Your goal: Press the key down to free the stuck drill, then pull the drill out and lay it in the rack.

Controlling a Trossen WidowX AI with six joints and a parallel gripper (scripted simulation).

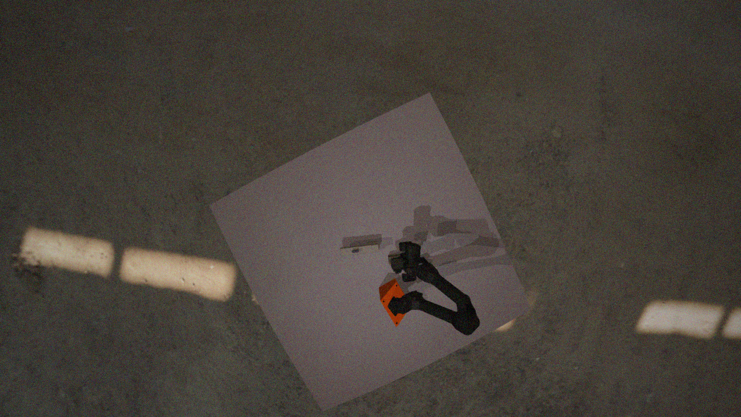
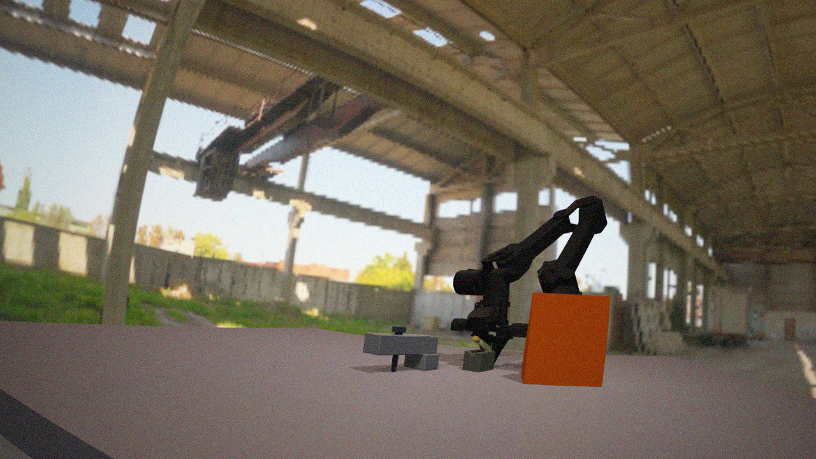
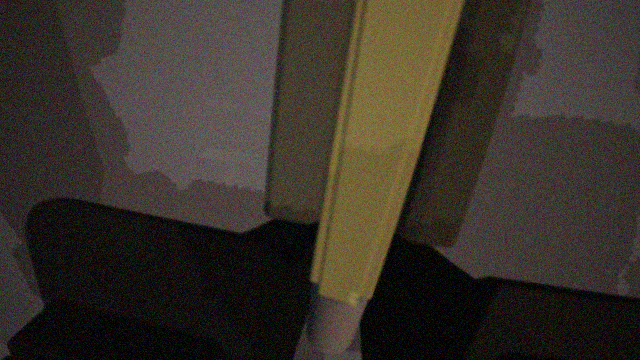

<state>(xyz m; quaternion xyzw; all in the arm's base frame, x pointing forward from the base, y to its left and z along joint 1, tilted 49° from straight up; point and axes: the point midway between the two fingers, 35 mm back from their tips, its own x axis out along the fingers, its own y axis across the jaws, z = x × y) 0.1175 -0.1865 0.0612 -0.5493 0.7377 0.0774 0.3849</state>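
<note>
Now: the yellow drill 50 mm above my gripper tip, 30 mm to the left of it and 20 mm ahead of it. Also, from my gripper tip: rack: 40 mm to the left, 20 mm ahead, 20 mm above; then grey fixture block: 170 mm ahead, 150 mm to the left, 40 mm above; then black key: 180 mm ahead, 170 mm to the left, 50 mm above.
</note>
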